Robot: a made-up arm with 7 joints.
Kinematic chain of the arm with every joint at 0, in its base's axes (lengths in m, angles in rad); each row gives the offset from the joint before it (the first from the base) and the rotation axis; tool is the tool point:
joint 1: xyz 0 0.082 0 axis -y
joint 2: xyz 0 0.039 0 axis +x
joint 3: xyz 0 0 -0.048 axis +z
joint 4: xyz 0 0 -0.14 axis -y
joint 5: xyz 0 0 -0.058 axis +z
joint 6: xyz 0 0 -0.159 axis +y
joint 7: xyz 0 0 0 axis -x
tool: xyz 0 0 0
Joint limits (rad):
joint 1: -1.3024..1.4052
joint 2: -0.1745..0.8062
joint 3: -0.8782..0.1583
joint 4: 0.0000..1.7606
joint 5: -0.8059..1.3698
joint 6: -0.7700..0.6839
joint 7: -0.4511..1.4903
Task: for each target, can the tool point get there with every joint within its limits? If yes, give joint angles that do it. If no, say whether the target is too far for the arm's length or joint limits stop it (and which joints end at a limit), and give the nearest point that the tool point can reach.
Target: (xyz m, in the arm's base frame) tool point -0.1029 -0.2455 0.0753
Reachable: no: joint limits stop it (at a limit: joint 1, joint 2, joint 3, joint 4) | nearest point -0.0761 -0.0660 -0.1621 | short by 0.299 m
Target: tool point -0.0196 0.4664 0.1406
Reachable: no: joint limits stop it (at a limit: joint 1, joint 2, joint 3) | nearest point 0.1655 0.3078 0.1861 | short by 0.248 m
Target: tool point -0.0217 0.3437 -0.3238
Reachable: yes | joints -0.3764 0.6614 -0.1422 0.4780 -0.3498 0.3049 -0.2993
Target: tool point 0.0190 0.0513 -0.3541
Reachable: yes | joints -0.4237 -0.0164 -0.3772 0.9397 0.9502 0.4227 1.2514
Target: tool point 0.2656 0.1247 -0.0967
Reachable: yes | joints 0.4178 0.4119 -0.3536 1.6020 -0.4344 0.4042 0.2920
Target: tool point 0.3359 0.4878 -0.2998
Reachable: no: too far | nearest point 0.2343 0.3768 -0.2091 | short by 0.176 m
